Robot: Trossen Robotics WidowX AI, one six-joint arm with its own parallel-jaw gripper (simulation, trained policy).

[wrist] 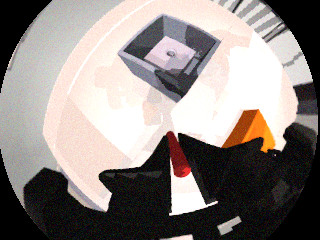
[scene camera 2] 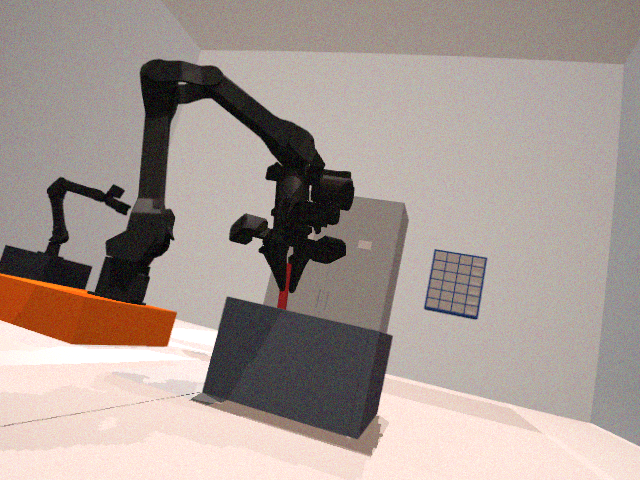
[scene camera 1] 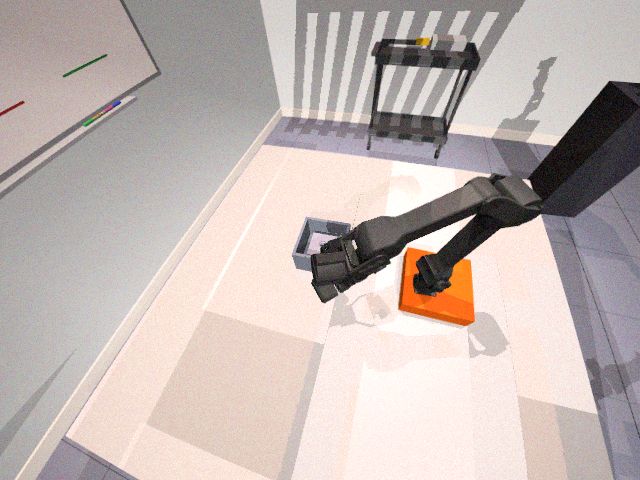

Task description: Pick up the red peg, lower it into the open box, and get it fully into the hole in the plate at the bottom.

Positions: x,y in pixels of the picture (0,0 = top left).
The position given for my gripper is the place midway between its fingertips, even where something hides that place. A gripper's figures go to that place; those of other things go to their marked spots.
Labels:
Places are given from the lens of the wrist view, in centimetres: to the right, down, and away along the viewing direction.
my gripper (wrist: 172,137): 2, 2, 10
grey box (wrist: 132,53): -6, -16, 16

